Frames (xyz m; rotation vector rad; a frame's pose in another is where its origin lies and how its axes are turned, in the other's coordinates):
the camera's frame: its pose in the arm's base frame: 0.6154 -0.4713 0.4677 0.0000 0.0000 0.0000
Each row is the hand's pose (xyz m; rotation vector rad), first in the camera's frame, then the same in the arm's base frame.
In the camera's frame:
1: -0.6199 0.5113 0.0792 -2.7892 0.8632 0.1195
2: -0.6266 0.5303 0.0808 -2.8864 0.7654 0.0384
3: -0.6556 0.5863 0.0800 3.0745 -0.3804 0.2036
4: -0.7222 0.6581 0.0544 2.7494 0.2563 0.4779
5: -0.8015 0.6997 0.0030 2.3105 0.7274 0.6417
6: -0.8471 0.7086 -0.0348 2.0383 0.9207 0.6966
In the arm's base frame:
1: -0.0045 0.0400 0.5469 -2.7892 0.8632 0.1195
2: -0.0112 0.0590 0.5485 -2.8864 0.7654 0.0384
3: -0.0402 0.1150 0.5477 3.0745 -0.3804 0.2036
4: -0.1068 0.1868 0.5221 2.7494 0.2563 0.4779
5: -0.1861 0.2284 0.4707 2.3105 0.7274 0.6417
6: -0.2317 0.2373 0.4329 2.0383 0.9207 0.6966

